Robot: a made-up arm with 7 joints. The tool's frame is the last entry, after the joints.
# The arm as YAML. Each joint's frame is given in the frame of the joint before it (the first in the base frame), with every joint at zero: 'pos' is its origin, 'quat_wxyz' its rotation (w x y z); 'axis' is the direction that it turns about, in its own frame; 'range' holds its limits. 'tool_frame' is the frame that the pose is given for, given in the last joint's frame.
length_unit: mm
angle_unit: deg
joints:
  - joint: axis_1
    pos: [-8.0, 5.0, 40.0]
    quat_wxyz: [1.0, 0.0, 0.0, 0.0]
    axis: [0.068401, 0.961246, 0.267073]
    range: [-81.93, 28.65]
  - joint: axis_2
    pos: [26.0, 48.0, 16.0]
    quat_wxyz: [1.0, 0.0, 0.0, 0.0]
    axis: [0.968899, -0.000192, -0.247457]
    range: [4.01, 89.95]
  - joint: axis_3
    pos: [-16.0, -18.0, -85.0]
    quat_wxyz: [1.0, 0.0, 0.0, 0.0]
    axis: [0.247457, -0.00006, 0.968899]
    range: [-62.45, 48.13]
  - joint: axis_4
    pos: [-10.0, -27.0, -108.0]
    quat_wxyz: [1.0, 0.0, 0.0, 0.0]
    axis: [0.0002, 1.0, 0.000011]
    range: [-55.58, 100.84]
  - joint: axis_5
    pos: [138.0, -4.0, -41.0]
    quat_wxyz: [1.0, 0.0, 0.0, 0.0]
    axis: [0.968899, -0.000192, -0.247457]
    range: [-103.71, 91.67]
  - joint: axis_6
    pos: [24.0, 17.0, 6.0]
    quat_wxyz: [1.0, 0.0, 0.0, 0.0]
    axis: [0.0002, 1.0, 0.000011]
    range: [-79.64, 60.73]
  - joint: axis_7
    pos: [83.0, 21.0, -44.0]
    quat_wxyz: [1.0, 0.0, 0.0, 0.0]
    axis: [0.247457, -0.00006, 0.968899]
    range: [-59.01, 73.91]
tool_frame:
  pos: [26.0, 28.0, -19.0]
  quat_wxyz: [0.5, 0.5, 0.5, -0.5]
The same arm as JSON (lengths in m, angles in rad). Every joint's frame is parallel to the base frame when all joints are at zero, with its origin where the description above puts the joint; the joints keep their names.
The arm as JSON. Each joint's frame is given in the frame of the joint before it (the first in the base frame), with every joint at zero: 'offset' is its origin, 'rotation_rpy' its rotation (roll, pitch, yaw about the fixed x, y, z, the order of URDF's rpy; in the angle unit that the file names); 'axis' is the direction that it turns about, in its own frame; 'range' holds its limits. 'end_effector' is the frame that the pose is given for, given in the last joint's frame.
{
  "length_unit": "m",
  "angle_unit": "rad",
  "chain": [
    {
      "id": "axis_1",
      "offset": [
        -0.008,
        0.005,
        0.04
      ],
      "rotation_rpy": [
        0.0,
        0.0,
        0.0
      ],
      "axis": [
        0.068403,
        0.961235,
        0.26711
      ],
      "range": [
        -1.4299,
        0.5
      ]
    },
    {
      "id": "axis_2",
      "offset": [
        0.026,
        0.048,
        0.016
      ],
      "rotation_rpy": [
        0.0,
        0.0,
        0.0
      ],
      "axis": [
        0.968889,
        -0.0002,
        -0.247497
      ],
      "range": [
        0.07,
        1.5699
      ]
    },
    {
      "id": "axis_3",
      "offset": [
        -0.016,
        -0.018,
        -0.085
      ],
      "rotation_rpy": [
        0.0,
        0.0,
        0.0
      ],
      "axis": [
        0.247497,
        -0.0001,
        0.968889
      ],
      "range": [
        -1.09,
        0.84
      ]
    },
    {
      "id": "axis_4",
      "offset": [
        -0.01,
        -0.027,
        -0.108
      ],
      "rotation_rpy": [
        0.0,
        0.0,
        0.0
      ],
      "axis": [
        0.0002,
        1.0,
        0.0
      ],
      "range": [
        -0.9701,
        1.76
      ]
    },
    {
      "id": "axis_5",
      "offset": [
        0.138,
        -0.004,
        -0.041
      ],
      "rotation_rpy": [
        0.0,
        0.0,
        0.0
      ],
      "axis": [
        0.968889,
        -0.0002,
        -0.247497
      ],
      "range": [
        -1.8101,
        1.5999
      ]
    },
    {
      "id": "axis_6",
      "offset": [
        0.024,
        0.017,
        0.006
      ],
      "rotation_rpy": [
        0.0,
        0.0,
        0.0
      ],
      "axis": [
        0.0002,
        1.0,
        0.0
      ],
      "range": [
        -1.39,
        1.0599
      ]
    },
    {
      "id": "axis_7",
      "offset": [
        0.083,
        0.021,
        -0.044
      ],
      "rotation_rpy": [
        0.0,
        0.0,
        0.0
      ],
      "axis": [
        0.247497,
        -0.0001,
        0.968889
      ],
      "range": [
        -1.0299,
        1.29
      ]
    }
  ],
  "end_effector": {
    "offset": [
      0.026,
      0.028,
      -0.019
    ],
    "rotation_rpy": [
      1.5708,
      1.5708,
      0.0
    ]
  }
}

